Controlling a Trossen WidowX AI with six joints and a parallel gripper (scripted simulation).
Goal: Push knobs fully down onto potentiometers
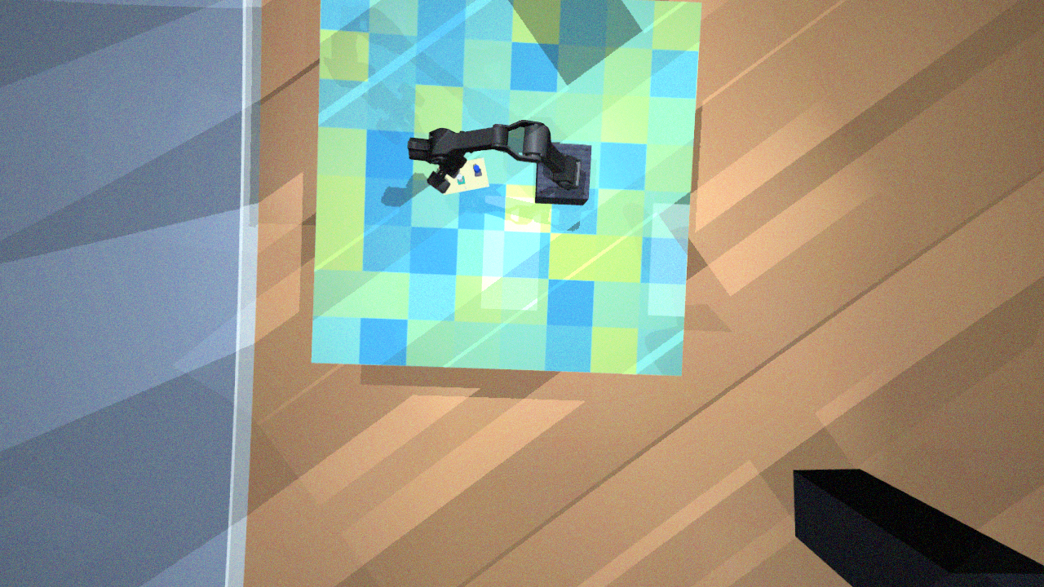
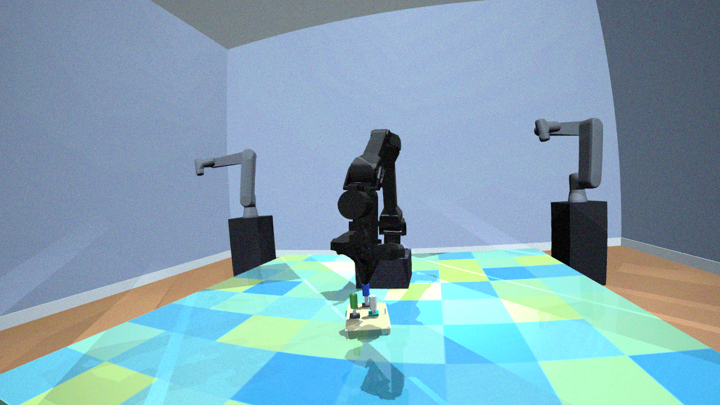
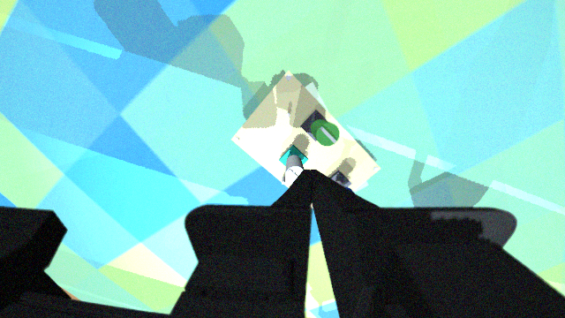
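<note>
My gripper tip is 10 mm short of the green knob, 30 mm to the left of it and 30 mm above it. From my gripper tip the other things lie so: grey knob: 10 mm behind, 10 mm to the left, 40 mm below; then teal potentiometer: 10 mm behind, 10 mm to the left, 50 mm below.
</note>
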